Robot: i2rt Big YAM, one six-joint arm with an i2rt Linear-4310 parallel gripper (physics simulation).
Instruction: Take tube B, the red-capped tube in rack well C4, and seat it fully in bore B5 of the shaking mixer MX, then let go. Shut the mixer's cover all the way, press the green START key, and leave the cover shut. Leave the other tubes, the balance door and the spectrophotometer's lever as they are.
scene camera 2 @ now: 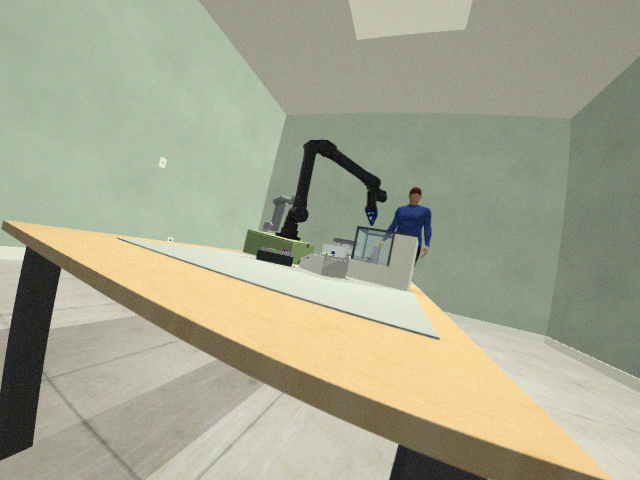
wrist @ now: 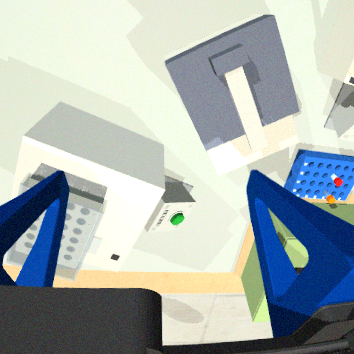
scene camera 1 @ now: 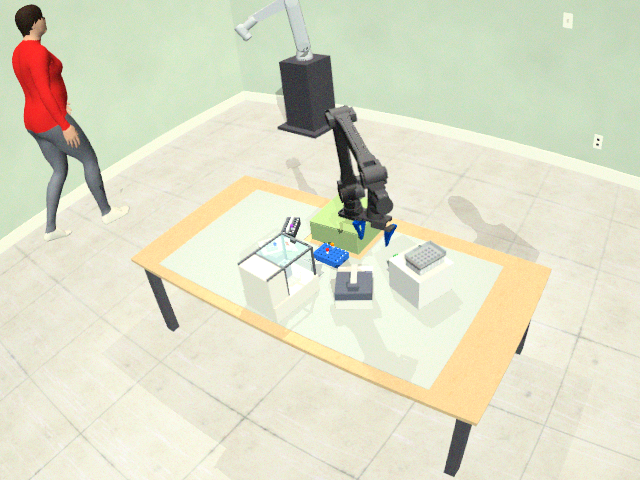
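Pixels of known places: gripper, fingertip midpoint: [scene camera 2: 371, 224] [wrist: 158, 178] [scene camera 1: 374, 242]; arm's base at its link origin: [scene camera 2: 287, 238] [scene camera 1: 354, 214].
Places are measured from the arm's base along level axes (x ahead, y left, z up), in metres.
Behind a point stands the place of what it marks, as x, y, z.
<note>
Tube B [scene camera 1: 327, 250] @(0.208, 0.011, -0.061) [wrist: 338, 182] @(0.204, 0.009, -0.056), red-capped, stands in the blue rack [scene camera 1: 338, 262] @(0.223, 0.079, -0.085) [wrist: 296, 172] @(0.197, 0.078, -0.087). The white mixer [scene camera 1: 408, 281] @(0.242, 0.435, -0.008) [wrist: 127, 200] @(0.183, 0.368, 0.025) carries a grey block with rows of bores, with clear cover parts around it. The cover's exact angle is hard to tell, and the left finger hides part of the block in the wrist view. The green START key [scene camera 1: 394, 255] @(0.104, 0.280, -0.043) [wrist: 177, 218] @(0.107, 0.285, -0.039) sits on a small sloped panel beside the mixer. My gripper [scene camera 1: 374, 241] @(0.328, 0.345, 0.191) [scene camera 2: 371, 224] @(0.328, 0.345, 0.191) [wrist: 158, 178] @(0.328, 0.345, 0.191) is open and empty, high above the table, between mixer and rack in the wrist view.
An orange-capped tube [scene camera 1: 332, 244] @(0.167, 0.005, -0.058) [wrist: 330, 199] @(0.167, 0.006, -0.056) stands near tube B. A slate-topped instrument [scene camera 1: 361, 289] @(0.353, 0.296, -0.030) [wrist: 195, 95] @(0.318, 0.298, -0.030) with a cream bar stands between mixer and glass-sided balance [scene camera 1: 266, 284] @(0.611, 0.076, 0.078) [scene camera 2: 405, 263] @(0.582, -0.078, -0.011). A green block [scene camera 1: 330, 237] @(0.121, -0.044, -0.069) [scene camera 2: 255, 242] @(-0.058, -0.166, -0.055) is under the arm's base. A dark rack [scene camera 1: 292, 226] [scene camera 2: 273, 256] stands beyond the balance.
</note>
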